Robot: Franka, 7 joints.
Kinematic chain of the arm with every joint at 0, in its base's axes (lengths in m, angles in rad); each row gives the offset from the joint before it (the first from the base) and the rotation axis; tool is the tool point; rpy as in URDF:
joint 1: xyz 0 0 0.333 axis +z
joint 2: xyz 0 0 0 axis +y
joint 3: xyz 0 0 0.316 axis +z
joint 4: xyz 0.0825 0 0 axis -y
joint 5: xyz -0.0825 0 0.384 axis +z
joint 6: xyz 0 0 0 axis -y
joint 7: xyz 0.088 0 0 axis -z
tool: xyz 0 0 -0.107 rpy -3.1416 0 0
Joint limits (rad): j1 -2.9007..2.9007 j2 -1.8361..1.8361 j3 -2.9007..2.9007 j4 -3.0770..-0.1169 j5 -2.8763..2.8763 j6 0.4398..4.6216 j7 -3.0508..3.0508
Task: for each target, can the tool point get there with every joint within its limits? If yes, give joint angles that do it. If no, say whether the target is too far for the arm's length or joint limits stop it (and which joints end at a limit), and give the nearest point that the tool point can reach.
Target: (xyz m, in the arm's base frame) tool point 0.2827 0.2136 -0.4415
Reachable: no: joint limits stop it (at a limit: joint 2) | nearest point 0.2749 0.2077 -0.3572 | short by 0.085 m
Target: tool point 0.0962 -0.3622 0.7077
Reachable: yes | joints 0.5588 0.7099 -2.0459 -2.1786 -1.9620 0.8258 -0.0802
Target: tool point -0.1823 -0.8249 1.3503
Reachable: no: too far | nearest point -0.1183 -0.5352 0.9930 | short by 0.464 m
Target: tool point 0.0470 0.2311 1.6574
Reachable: no: too far | nearest point 0.0300 0.1474 1.1776 | short by 0.487 m
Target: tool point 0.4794 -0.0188 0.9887
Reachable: yes | joints 2.4124 -0.6834 -1.3123 -0.5378 0.5396 1.7718 0.9644
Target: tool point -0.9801 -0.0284 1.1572
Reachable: no: too far | nearest point -0.6564 -0.0190 0.8850 | short by 0.423 m
